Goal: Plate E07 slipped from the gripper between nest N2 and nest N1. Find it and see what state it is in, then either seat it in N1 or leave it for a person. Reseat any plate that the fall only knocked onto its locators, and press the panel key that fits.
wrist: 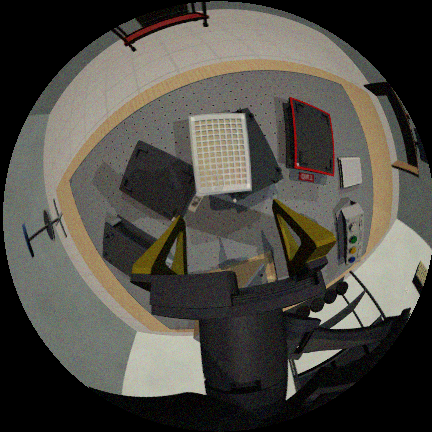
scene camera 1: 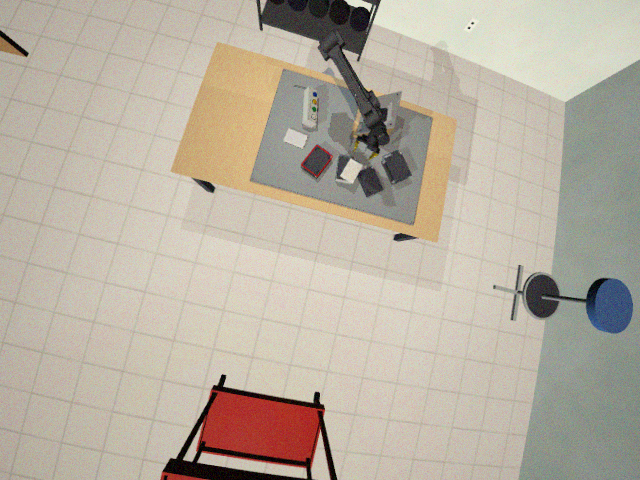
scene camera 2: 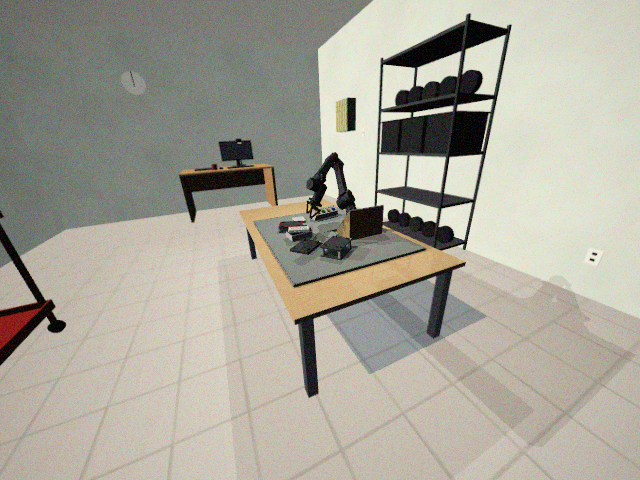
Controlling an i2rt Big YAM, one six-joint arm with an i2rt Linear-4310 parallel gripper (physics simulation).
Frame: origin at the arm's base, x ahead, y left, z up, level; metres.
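Seen in the pictures: gripper, fingertip midpoint: (wrist: 227, 210) (scene camera 1: 361, 155) (scene camera 2: 308, 215); arm's base, origin of the base link: (scene camera 2: 354, 218).
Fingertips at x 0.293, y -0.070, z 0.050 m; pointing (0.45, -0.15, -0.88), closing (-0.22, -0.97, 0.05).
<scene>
Pixels of each thing's top centre, then the offset from my fingertips to it. Level surfaces: height alone.
- white gridded plate, middle of its top: (wrist: 220, 150) (scene camera 1: 352, 169) (scene camera 2: 298, 227) 0.063 m ahead, 0.024 m right, 0.069 m down
- second dark nest, middle of its top: (wrist: 152, 180) (scene camera 2: 306, 244) (scene camera 1: 370, 180) 0.077 m ahead, 0.114 m left, 0.131 m down
- red-rimmed QR1 nest, middle of its top: (wrist: 317, 135) (scene camera 1: 317, 160) (scene camera 2: 290, 223) 0.041 m ahead, 0.235 m right, 0.106 m down
- key panel, middle of its top: (wrist: 360, 243) (scene camera 1: 310, 102) (scene camera 2: 324, 207) 0.285 m back, 0.341 m right, 0.068 m down
- white pad, middle of its top: (wrist: 352, 171) (scene camera 1: 295, 137) 0.081 m back, 0.388 m right, 0.137 m down
- grey mat, its level: 0.150 m down
- wooden table, its level: 0.165 m down
A white gridded plate (scene camera 1: 351, 170) (scene camera 2: 298, 228) (wrist: 221, 152) lies askew across a dark nest (wrist: 262, 152), overhanging its left side in the wrist view; its wells face up. I cannot read its label or tell how far it tilts. A second dark nest (scene camera 1: 370, 181) (scene camera 2: 305, 246) (wrist: 157, 180) is beside it, and a raised dark one (scene camera 1: 397, 166) (scene camera 2: 337, 245) (wrist: 125, 245) further over. Their numbers are not readable. The red-rimmed QR1 nest (scene camera 1: 316, 161) (wrist: 314, 137) holds no plate. The key panel (scene camera 1: 310, 108) (scene camera 2: 326, 212) (wrist: 352, 232) has coloured keys. My gripper (scene camera 1: 365, 150) (wrist: 227, 210) is open and empty, above the mat near the plate.
A white pad (scene camera 1: 295, 137) (wrist: 350, 172) lies between QR1 and the panel. An upright board (scene camera 2: 366, 222) stands on the mat near the arm's base side. The grey mat (scene camera 1: 268, 160) lies on the wooden table (scene camera 1: 222, 103). A black shelf rack stands behind.
</scene>
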